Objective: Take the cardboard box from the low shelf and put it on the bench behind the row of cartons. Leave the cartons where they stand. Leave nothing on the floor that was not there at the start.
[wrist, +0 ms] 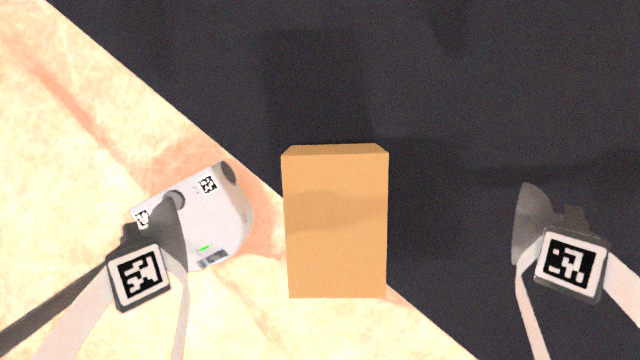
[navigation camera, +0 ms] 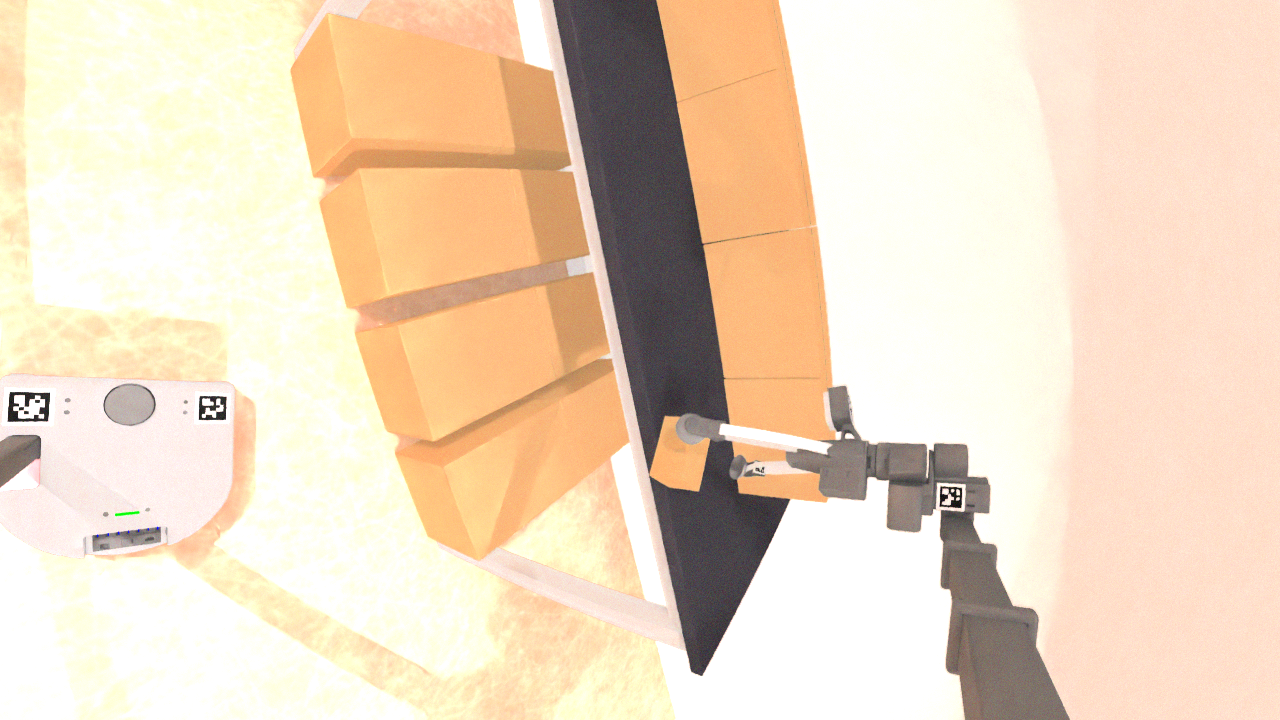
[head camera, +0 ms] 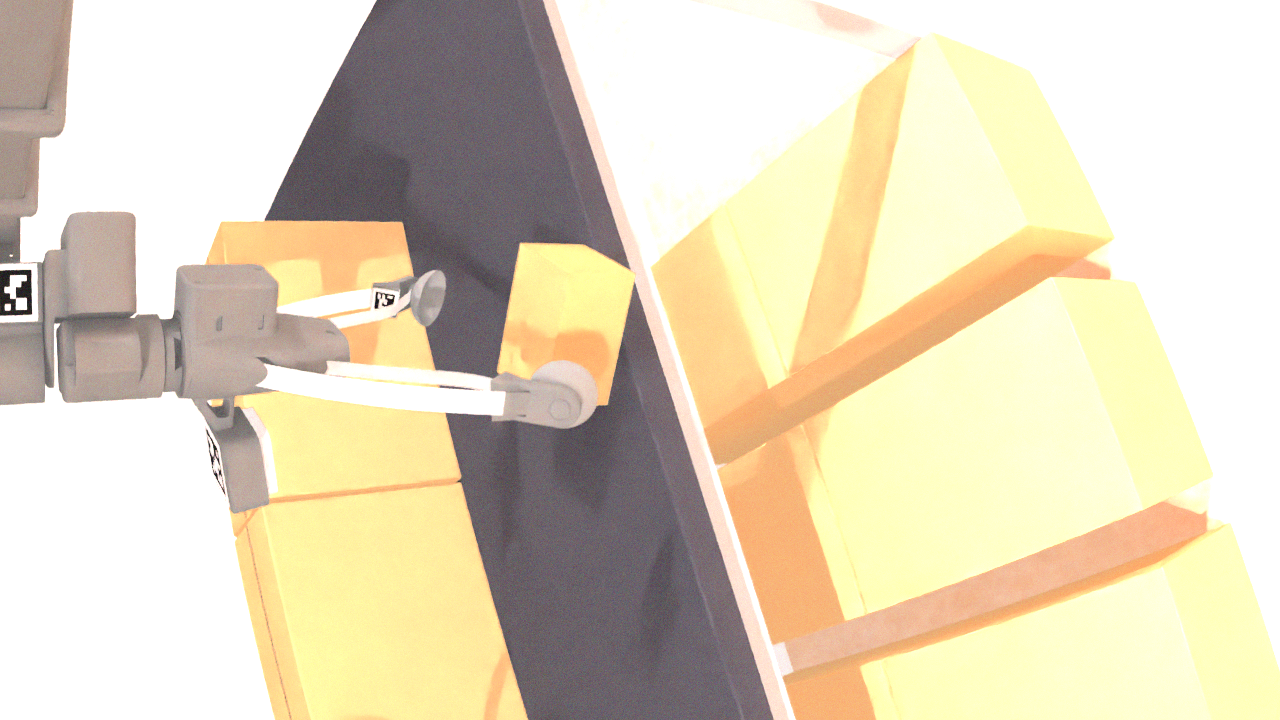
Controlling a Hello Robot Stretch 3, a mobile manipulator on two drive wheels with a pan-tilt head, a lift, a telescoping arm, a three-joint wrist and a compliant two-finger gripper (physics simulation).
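Frame: origin at the robot's base, x ahead, y left, z up, level; centimetres.
Seen in the pictures: gripper, fingertip midpoint: (wrist: 342,217) (navigation camera: 706,449) (head camera: 511,340); robot's base at its link origin: (wrist: 195,189) (navigation camera: 131,402).
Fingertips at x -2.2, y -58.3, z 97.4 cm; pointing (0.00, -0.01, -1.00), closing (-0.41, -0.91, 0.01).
Offsets run from my fingertips to a thing's top centre. Level surfaces: height alone.
The cardboard box @[dx -0.9, dy +0.8, dz -1.0 cm] (head camera: 565,304) (navigation camera: 677,470) (wrist: 336,225) stands on the dark bench @[dz -6.0 cm] (head camera: 590,537) (navigation camera: 635,179) (wrist: 450,90), near its long light-edged side. The row of cartons @[dx +24.7, dy -21.0, dz +12.0 cm] (head camera: 366,573) (navigation camera: 760,304) runs along the bench's opposite side, with a dark strip between it and the box. My gripper (head camera: 498,346) (navigation camera: 714,447) reaches over the row's end. It is open, with its fingers spread wide. In the wrist view the box shows between them with a gap on both sides. In the head view one fingertip covers the box's lower end. The low shelf cannot be made out for certain.
Several larger cartons (head camera: 966,402) (navigation camera: 465,223) stand side by side beyond the bench's light edge, near a pale rail (navigation camera: 581,591). My mobile base (navigation camera: 192,474) (wrist: 220,215) stands on the floor past them. My telescoping arm (navigation camera: 1002,653) extends at the bench's other side.
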